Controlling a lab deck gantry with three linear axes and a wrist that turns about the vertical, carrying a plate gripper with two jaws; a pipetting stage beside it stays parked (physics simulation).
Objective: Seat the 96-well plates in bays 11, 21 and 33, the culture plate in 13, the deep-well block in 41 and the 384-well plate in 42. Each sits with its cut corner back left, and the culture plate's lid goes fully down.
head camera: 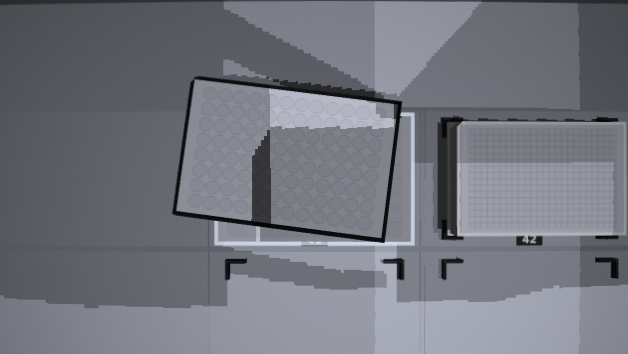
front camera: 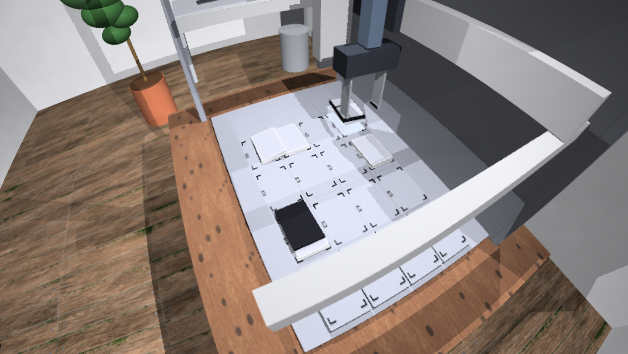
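Pixels of known places: gripper, between the fingertips: (front camera: pixel 360 110); robot's base, origin of its link: (front camera: pixel 242 143).
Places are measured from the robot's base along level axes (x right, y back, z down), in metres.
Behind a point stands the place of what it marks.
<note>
My gripper (front camera: pixel 360 112) @(x -0.319, y -0.194, z -0.157 m) is open, its two jaws apart around a black-rimmed 96-well plate (front camera: pixel 346 109) (head camera: pixel 320 170) @(x -0.369, y -0.068, z -0.056 m); its jaws do not show in the head view. That plate lies turned askew on the pale blue-rimmed deep-well block (front camera: pixel 344 125) @(x -0.325, y -0.118, z -0.041 m) (head camera: pixel 412 200) @(x -0.351, y -0.125, z -0.042 m) in bay 41. The 384-well plate (front camera: pixel 371 150) @(x -0.358, y -0.235, z -0.014 m) (head camera: pixel 540 185) @(x -0.359, y -0.226, z -0.014 m) is at bay 42. A white 96-well plate (front camera: pixel 296 138) @(x -0.167, y -0.079, z -0.014 m) lies at bay 21; another (front camera: pixel 269 145) @(x -0.074, y -0.076, z -0.022 m) is at bay 11, overlapping its edge. At bay 13 a black slab (front camera: pixel 300 227) @(x -0.041, y -0.382, z -0.019 m) covers most of the white culture plate (front camera: pixel 316 248) @(x -0.052, y -0.449, z -0.015 m); whether its lid is down I cannot tell.
A white rail (front camera: pixel 410 227) @(x -0.057, y -0.617, z -0.400 m) crosses above the near part of the deck and hides some bays. A grey upright post (front camera: pixel 187 65) @(x 0.097, y 0.207, z -0.234 m) stands at the deck's back left corner. A grey bin (front camera: pixel 295 49) and a potted plant (front camera: pixel 153 100) stand on the floor behind.
</note>
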